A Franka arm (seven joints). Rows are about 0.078 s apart.
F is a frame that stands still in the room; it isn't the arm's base.
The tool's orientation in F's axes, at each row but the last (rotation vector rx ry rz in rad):
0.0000, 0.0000, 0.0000
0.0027, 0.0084, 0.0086
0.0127, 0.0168, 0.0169
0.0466, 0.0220, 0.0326
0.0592, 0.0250, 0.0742
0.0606, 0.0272, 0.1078
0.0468, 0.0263, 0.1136
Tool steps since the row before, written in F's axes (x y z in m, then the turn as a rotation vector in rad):
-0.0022, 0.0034, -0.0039, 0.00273, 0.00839, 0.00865
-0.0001, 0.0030, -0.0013, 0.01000, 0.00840, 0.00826
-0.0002, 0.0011, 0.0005, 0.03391, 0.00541, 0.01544
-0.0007, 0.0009, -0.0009, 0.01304, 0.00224, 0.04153
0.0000, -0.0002, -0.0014, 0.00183, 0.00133, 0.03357
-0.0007, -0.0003, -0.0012, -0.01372, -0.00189, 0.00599
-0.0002, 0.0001, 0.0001, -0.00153, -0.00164, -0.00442
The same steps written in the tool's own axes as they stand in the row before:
-0.0022, 0.0034, -0.0039, 0.00273, 0.00839, 0.00865
-0.0001, 0.0030, -0.0013, 0.01000, 0.00834, 0.00832
-0.0002, 0.0011, 0.0005, 0.03373, 0.00504, 0.01594
-0.0007, 0.0009, -0.0010, 0.01222, 0.00377, 0.04167
0.0000, -0.0003, -0.0014, 0.00116, 0.00321, 0.03347
-0.0007, -0.0003, -0.0012, -0.01398, -0.00004, 0.00567
-0.0002, 0.0001, 0.0001, -0.00160, -0.00167, -0.00438

